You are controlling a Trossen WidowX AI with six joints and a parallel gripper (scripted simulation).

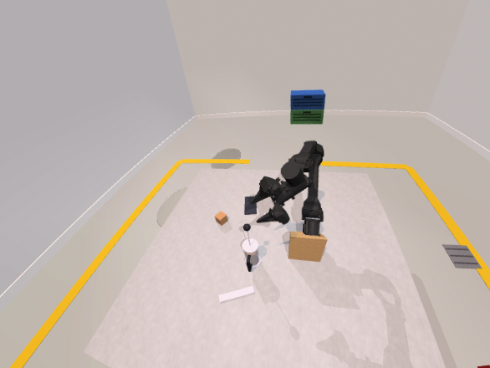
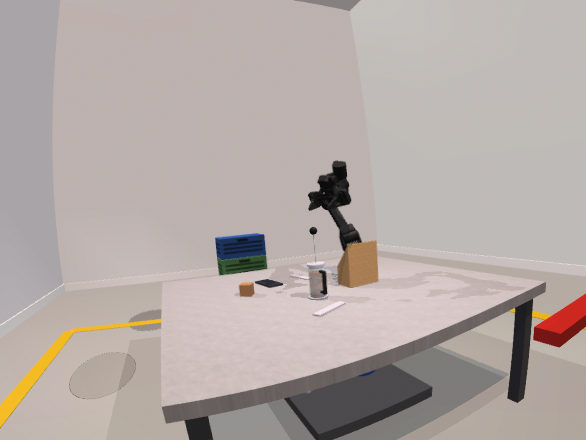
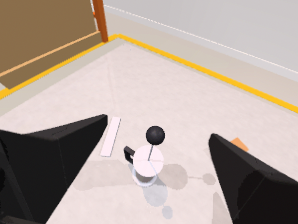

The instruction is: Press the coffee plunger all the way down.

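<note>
My gripper tip is now 3 cm short of the coffee press, 2 cm to the right of it and 21 cm above it. The rest, counted from my gripper tip: orange cube: 24 cm ahead, 23 cm to the right, 31 cm below.
</note>
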